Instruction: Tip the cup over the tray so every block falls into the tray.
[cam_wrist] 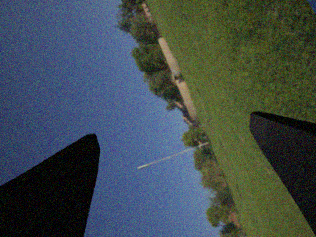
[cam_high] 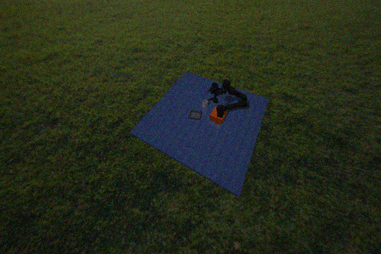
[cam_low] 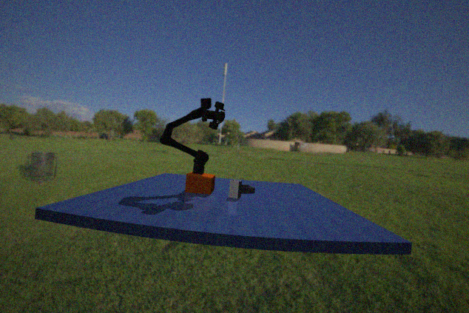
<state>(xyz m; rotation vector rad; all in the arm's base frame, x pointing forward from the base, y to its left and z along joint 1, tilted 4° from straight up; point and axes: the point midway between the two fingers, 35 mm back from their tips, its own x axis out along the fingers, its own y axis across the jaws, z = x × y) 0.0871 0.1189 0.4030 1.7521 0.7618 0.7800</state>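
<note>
The purple block lies 100 mm ahead of my gripper tip, 290 mm to the right of it and 460 mm below it. The rest, counted from my gripper tip: square cup (100 mm ahead, 290 mm to the right, 480 mm below); then tan block (90 mm ahead, 280 mm to the right, 480 mm below).
</note>
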